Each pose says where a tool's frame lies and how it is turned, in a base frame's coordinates. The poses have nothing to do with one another.
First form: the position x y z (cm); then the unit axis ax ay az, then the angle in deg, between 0 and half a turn.
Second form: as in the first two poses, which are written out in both.
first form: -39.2, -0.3, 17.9, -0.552, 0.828, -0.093, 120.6
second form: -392, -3, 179, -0.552, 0.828, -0.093, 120.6
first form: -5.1, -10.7, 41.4, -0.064, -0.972, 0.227, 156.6
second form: -51, -107, 414, -0.064, -0.972, 0.227, 156.6
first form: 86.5, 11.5, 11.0, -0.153, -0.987, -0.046, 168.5
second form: 865, 115, 110, -0.153, -0.987, -0.046, 168.5
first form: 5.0, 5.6, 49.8, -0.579, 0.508, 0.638, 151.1
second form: 50, 56, 498, -0.579, 0.508, 0.638, 151.1
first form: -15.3, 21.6, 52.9, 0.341, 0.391, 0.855, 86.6
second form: -153, 216, 529, 0.341, 0.391, 0.855, 86.6
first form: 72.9, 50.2, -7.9, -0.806, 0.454, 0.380, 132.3
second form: 729, 502, -79, -0.806, 0.454, 0.380, 132.3
